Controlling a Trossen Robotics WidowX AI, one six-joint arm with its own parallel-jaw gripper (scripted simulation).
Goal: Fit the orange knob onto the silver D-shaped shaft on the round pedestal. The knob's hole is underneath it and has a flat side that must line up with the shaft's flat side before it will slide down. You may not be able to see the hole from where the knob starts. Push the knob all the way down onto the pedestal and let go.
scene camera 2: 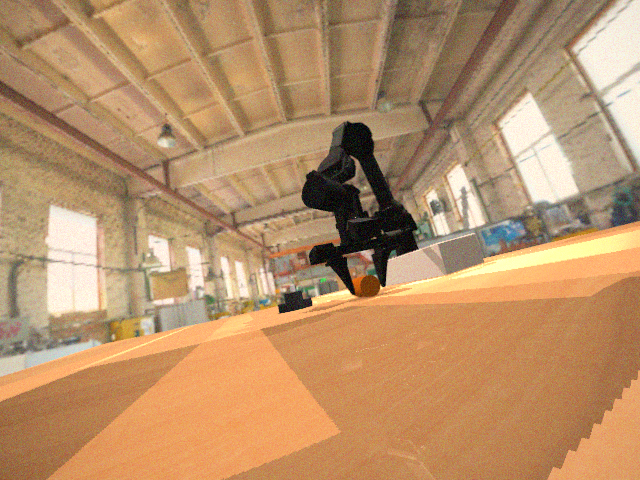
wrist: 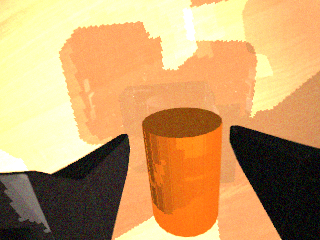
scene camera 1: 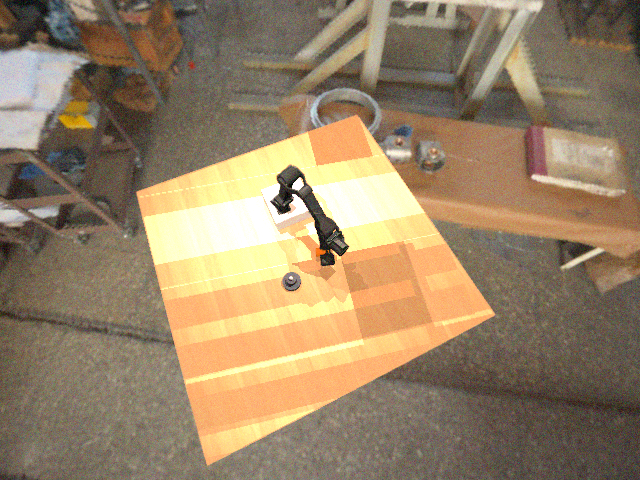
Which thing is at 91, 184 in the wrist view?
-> My gripper.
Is my gripper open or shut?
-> Open.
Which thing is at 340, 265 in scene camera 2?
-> My gripper.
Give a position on an orange knob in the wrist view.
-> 183, 146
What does my gripper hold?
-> Nothing.
